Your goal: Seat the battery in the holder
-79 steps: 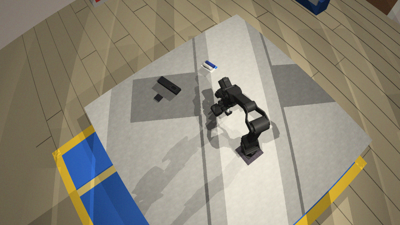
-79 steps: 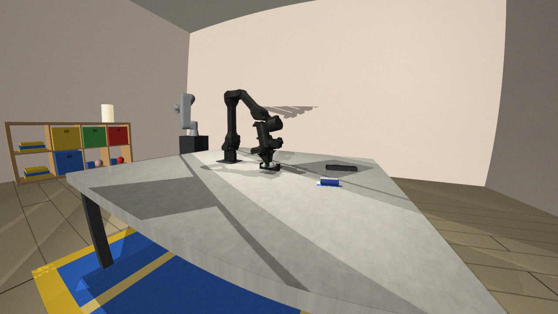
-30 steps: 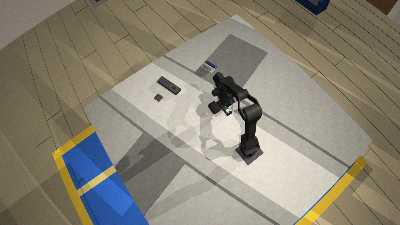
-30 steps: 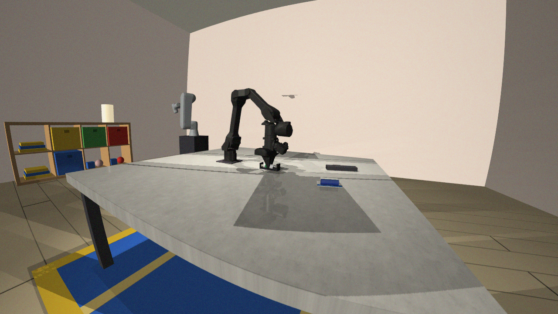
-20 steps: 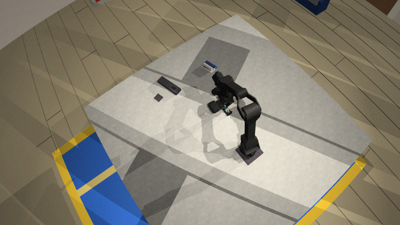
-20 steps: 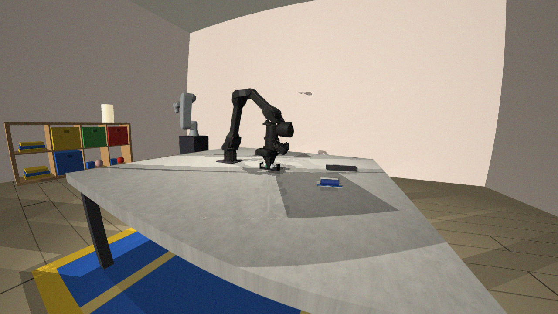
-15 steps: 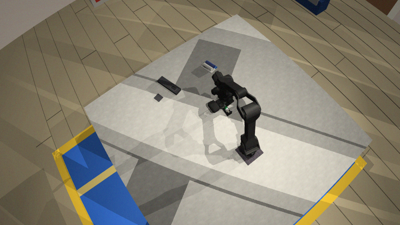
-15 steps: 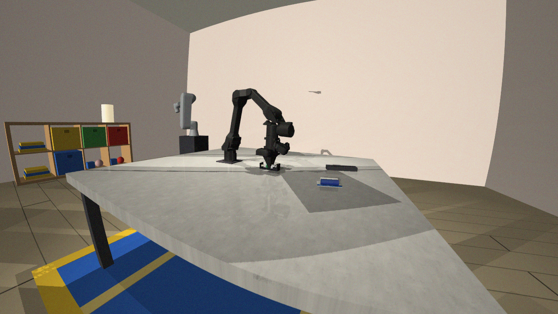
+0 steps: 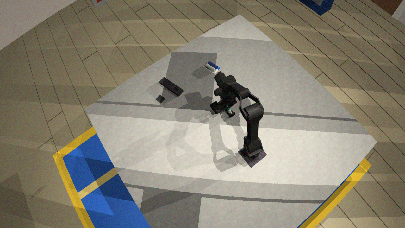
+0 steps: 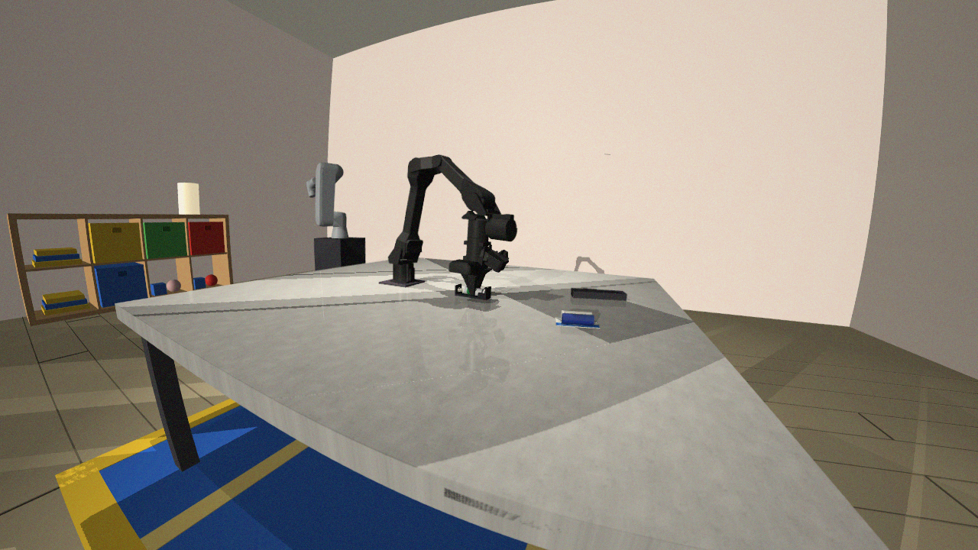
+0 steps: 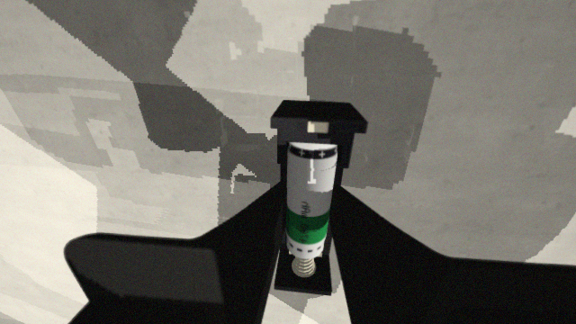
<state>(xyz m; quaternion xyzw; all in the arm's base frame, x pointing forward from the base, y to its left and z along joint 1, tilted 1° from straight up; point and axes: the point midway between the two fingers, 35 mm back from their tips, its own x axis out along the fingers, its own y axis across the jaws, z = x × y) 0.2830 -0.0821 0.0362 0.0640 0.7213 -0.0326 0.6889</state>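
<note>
Now: gripper tip 10 mm below the green battery. From my gripper tip the other things lie so: black remote-like bar 340 mm ahead, 150 mm to the left, 10 mm above; black square 320 mm ahead, 240 mm to the left, 10 mm below.
</note>
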